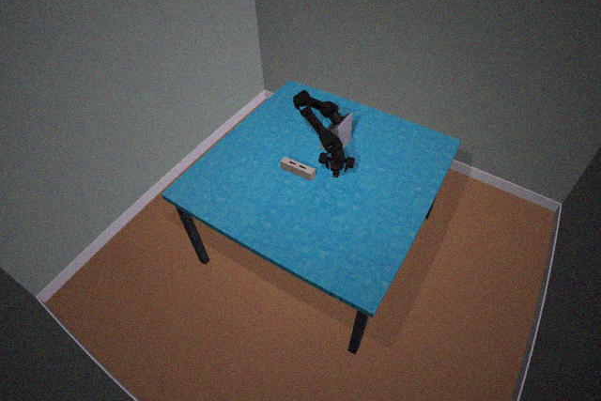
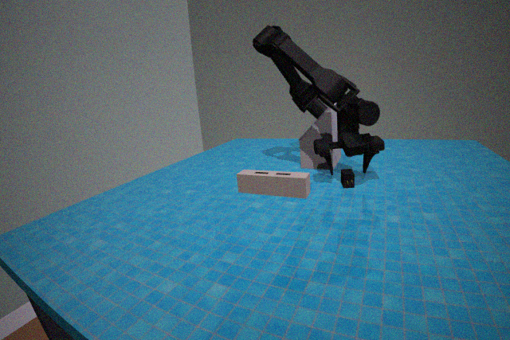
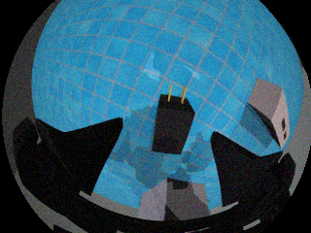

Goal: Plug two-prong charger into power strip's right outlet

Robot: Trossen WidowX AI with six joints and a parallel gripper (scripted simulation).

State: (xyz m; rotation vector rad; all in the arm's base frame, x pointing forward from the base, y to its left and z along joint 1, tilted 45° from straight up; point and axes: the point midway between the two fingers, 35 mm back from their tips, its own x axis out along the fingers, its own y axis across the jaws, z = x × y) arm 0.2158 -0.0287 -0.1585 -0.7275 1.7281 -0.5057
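My gripper tip is now 2 cm short of the black two-prong charger and 1 cm above it.
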